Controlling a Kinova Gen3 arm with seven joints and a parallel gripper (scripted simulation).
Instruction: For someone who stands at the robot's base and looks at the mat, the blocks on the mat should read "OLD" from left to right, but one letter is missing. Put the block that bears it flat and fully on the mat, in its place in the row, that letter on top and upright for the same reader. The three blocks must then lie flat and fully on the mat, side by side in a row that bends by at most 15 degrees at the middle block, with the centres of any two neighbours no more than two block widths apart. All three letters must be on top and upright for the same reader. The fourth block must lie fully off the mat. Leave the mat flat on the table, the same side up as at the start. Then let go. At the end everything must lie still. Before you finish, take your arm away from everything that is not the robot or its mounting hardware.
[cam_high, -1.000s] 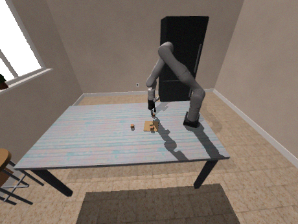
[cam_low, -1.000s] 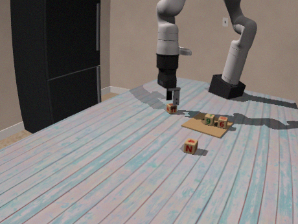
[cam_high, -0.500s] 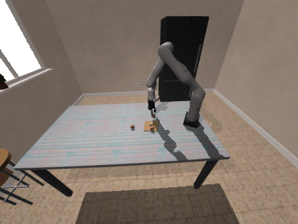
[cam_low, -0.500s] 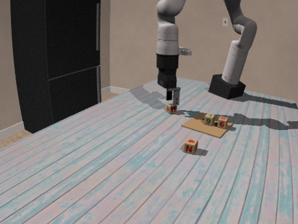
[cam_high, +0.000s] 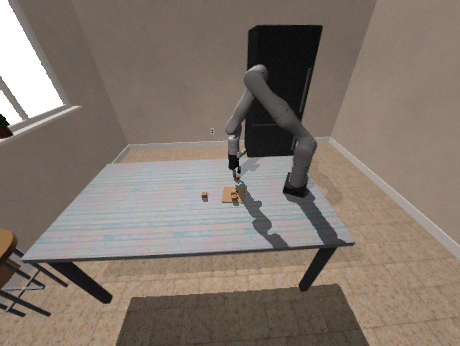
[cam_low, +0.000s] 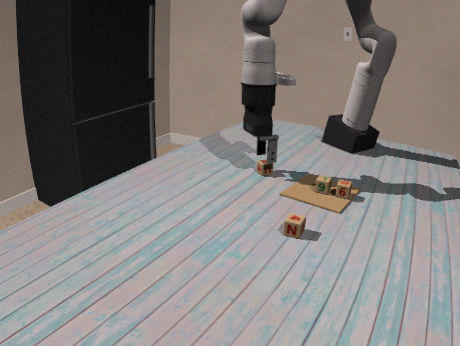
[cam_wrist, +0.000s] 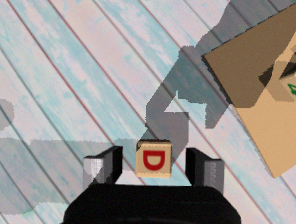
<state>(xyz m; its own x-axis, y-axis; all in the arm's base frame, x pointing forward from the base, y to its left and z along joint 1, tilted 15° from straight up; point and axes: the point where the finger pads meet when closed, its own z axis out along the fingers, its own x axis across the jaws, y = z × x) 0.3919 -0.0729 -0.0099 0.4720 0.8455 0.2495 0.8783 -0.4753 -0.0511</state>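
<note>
My gripper is now 40 mm above the red d block. The rest, counted from my hand: green l block 160 mm to the left, 40 mm below; then tan mat 160 mm to the left, 50 mm below; then red o block 10 mm behind, 210 mm to the left, 40 mm below.
</note>
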